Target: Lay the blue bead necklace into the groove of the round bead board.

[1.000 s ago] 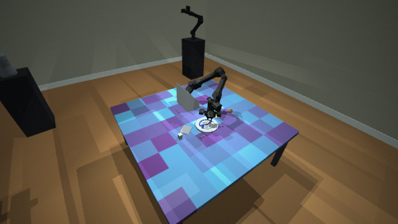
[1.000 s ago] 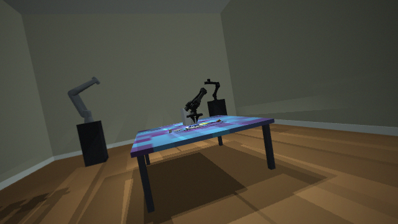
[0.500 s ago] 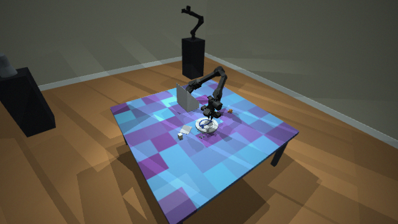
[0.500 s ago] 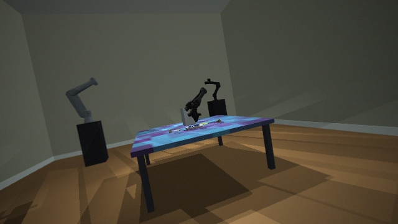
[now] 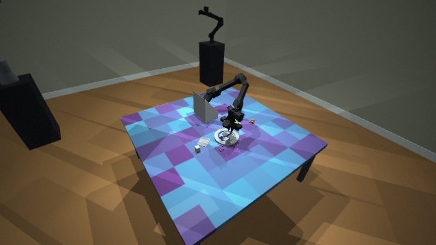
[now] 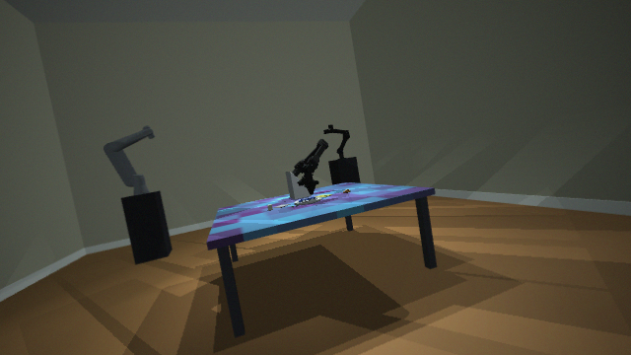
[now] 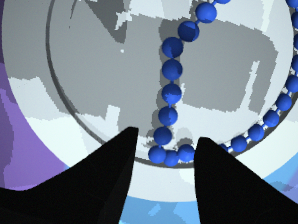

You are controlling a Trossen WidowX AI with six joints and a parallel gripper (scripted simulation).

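Right now the round white bead board is 40 mm below my gripper tip and 30 mm to the right of it. The rest, counted from my gripper tip: cream cube 310 mm to the right, 30 mm below, 20 mm behind; then yellow patch 130 mm to the left, 100 mm behind, 40 mm below; then flat grey square 220 mm to the right, 70 mm behind, 40 mm below.
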